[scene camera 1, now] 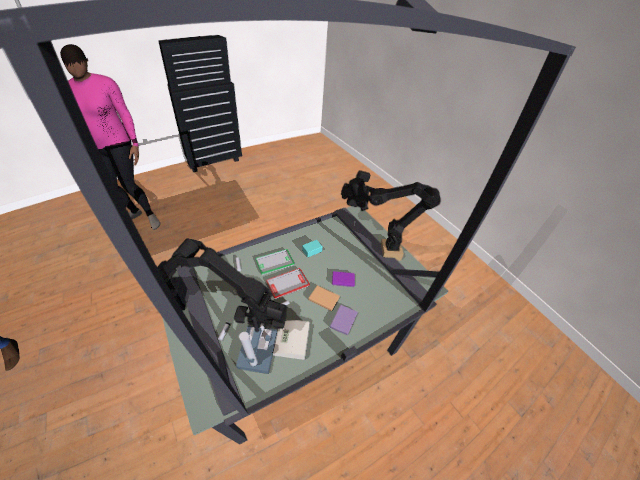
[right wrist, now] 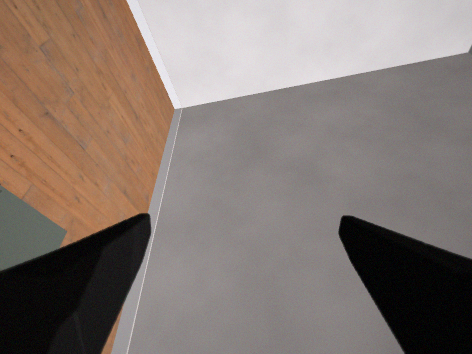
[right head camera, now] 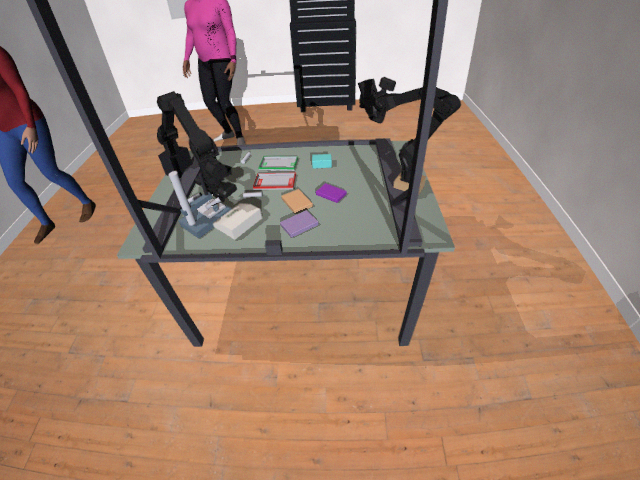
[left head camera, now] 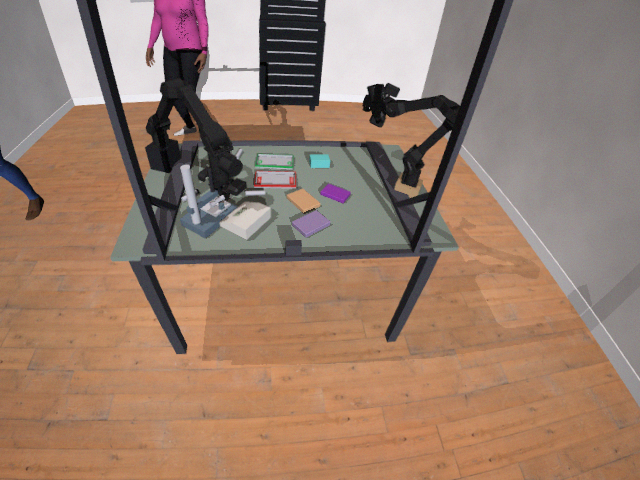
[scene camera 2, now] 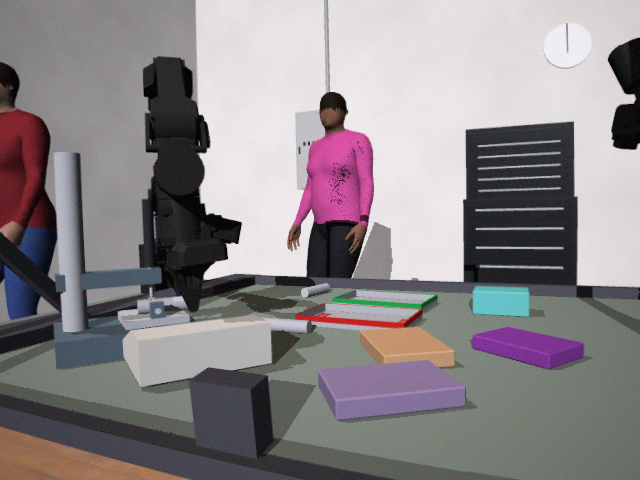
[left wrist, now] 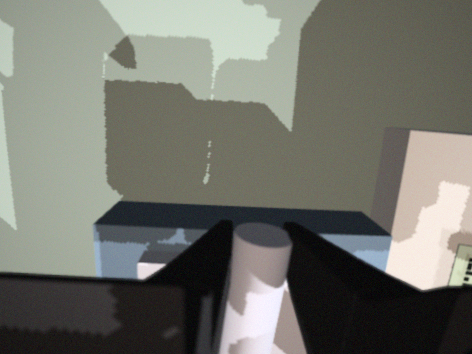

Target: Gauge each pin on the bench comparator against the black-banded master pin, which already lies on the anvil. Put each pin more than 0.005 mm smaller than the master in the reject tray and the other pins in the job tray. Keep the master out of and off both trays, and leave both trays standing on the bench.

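Places are measured from the left arm's base along level axes (x ahead, y left, z up), in centimetres.
Pixels of known places: left gripper, fingertip midpoint: (scene camera 1: pixel 263 326) (right head camera: pixel 221 200) (left head camera: pixel 225 198) (scene camera 2: pixel 191 310) (left wrist: pixel 256 233); right gripper, fingertip midpoint: (right wrist: pixel 247 223); left arm's base, link origin: (right head camera: pixel 172 151) (left head camera: pixel 161 143); right arm's base, link origin: (scene camera 1: pixel 392 246) (left head camera: pixel 409 181).
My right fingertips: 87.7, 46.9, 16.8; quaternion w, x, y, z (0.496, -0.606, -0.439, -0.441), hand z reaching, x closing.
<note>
For each thing: its middle in the pictures, then the offset to it from my right fingertips, as dx, dy, dz. "spot": a spot on its surface instead.
- plain grey pin, body centre: (left wrist: pixel 246 331) (scene camera 2: pixel 167 304) (left head camera: pixel 218 200) (right head camera: pixel 214 202) -48.9, -66.3, -22.8
- comparator, body centre: (scene camera 2: pixel 147 253) (left head camera: pixel 222 193) (right head camera: pixel 212 196) (scene camera 1: pixel 272 333) -43.8, -71.0, -15.3
- red-rimmed tray, body centre: (scene camera 2: pixel 359 316) (left head camera: pixel 275 179) (right head camera: pixel 275 181) (scene camera 1: pixel 287 283) -37.0, -40.6, -27.0
- green-rimmed tray, body centre: (scene camera 2: pixel 385 300) (left head camera: pixel 274 161) (right head camera: pixel 278 163) (scene camera 1: pixel 274 261) -42.7, -27.2, -27.0
- white box, surface spot: (scene camera 2: pixel 199 351) spot: -31.4, -71.3, -24.8
- lilac, body centre: (scene camera 2: pixel 387 386) (left head camera: pixel 311 223) (right head camera: pixel 299 223) (scene camera 1: pixel 344 319) -14.7, -61.6, -26.8
- turquoise, body centre: (scene camera 2: pixel 501 300) (right head camera: pixel 321 161) (left head camera: pixel 319 161) (scene camera 1: pixel 312 248) -23.6, -20.8, -25.8
- comparator's tall column, body centre: (scene camera 2: pixel 70 242) (left head camera: pixel 191 196) (scene camera 1: pixel 249 350) (right head camera: pixel 183 199) -51.7, -77.5, -13.8
My left gripper (left wrist: pixel 256 233) (scene camera 2: pixel 193 308) is shut on a plain grey pin (left wrist: pixel 257 300) at the comparator (left head camera: pixel 199 225) (scene camera 2: pixel 87 345); no black band shows on the visible part. Another pin (scene camera 1: pixel 223 331), with a dark band, lies left of the comparator. One pin (left head camera: pixel 254 192) (scene camera 2: pixel 292 325) lies behind the white box, another pin (right head camera: pixel 246 157) (scene camera 2: pixel 315 289) left of the green-rimmed tray. The red-rimmed tray (left head camera: pixel 275 186) (scene camera 2: pixel 356 321) and green-rimmed tray (left head camera: pixel 274 167) (scene camera 2: pixel 377 302) stand flat; I see no pin in them. My right gripper (right wrist: pixel 247 223) is open and empty, off the bench.
A white box (left head camera: pixel 248 219) (scene camera 2: pixel 199 351) stands right of the comparator. Orange (left head camera: pixel 303 200), lilac (left head camera: pixel 311 223), purple (left head camera: pixel 335 192) and turquoise (left head camera: pixel 320 161) blocks lie on the bench. The comparator's tall column (scene camera 2: pixel 69 242) rises beside my left arm. Frame posts surround the bench.
</note>
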